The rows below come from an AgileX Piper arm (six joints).
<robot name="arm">
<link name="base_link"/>
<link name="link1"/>
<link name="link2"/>
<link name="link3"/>
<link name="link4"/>
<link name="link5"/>
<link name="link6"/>
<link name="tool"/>
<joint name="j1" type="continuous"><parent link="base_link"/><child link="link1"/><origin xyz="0.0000 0.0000 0.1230"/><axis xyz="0 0 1"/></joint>
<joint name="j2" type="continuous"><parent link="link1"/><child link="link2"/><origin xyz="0.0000 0.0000 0.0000"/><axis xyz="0 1 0"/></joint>
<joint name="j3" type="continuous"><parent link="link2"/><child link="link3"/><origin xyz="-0.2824 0.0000 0.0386"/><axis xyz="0 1 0"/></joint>
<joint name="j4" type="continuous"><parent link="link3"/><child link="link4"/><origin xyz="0.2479 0.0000 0.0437"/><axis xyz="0.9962 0 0.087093"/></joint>
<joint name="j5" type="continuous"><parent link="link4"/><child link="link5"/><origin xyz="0.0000 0.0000 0.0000"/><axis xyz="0 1 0"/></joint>
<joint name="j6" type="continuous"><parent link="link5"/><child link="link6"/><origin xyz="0.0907 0.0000 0.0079"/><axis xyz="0.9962 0 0.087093"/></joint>
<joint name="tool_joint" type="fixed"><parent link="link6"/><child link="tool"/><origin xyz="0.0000 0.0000 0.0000" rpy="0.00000 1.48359 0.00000"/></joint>
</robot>
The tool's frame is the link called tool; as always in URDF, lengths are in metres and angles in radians. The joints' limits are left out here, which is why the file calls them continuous.
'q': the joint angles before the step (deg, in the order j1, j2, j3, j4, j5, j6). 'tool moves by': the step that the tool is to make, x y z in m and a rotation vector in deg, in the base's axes. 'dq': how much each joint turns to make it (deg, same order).
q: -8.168 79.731 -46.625 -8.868 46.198 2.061
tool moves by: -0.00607 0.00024 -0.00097 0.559 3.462 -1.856
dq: 0.000 -0.104 0.000 0.000 3.815 1.387
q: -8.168 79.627 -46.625 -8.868 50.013 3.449
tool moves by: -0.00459 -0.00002 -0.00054 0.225 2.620 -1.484
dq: 0.001 -0.057 0.001 -0.190 2.864 1.211
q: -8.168 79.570 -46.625 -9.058 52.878 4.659
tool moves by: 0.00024 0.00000 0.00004 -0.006 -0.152 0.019
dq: 0.001 -0.001 0.000 0.005 -0.152 0.001
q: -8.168 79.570 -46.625 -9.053 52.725 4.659
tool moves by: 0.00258 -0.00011 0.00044 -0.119 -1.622 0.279
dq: 0.001 0.000 0.001 0.000 -1.650 -0.050
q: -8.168 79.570 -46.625 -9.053 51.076 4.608
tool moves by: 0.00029 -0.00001 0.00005 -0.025 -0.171 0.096
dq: 0.001 0.001 0.000 0.000 -0.185 -0.072
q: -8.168 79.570 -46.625 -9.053 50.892 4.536
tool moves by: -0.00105 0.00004 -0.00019 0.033 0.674 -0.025
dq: -0.001 0.000 0.000 0.000 0.672 -0.072
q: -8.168 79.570 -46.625 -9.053 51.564 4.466
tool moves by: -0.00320 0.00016 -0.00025 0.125 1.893 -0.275
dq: 0.001 -0.061 0.000 0.000 1.977 0.001
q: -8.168 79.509 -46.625 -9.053 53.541 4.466
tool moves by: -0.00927 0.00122 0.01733 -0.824 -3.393 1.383
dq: 0.000 -4.410 0.000 0.000 0.749 -1.528
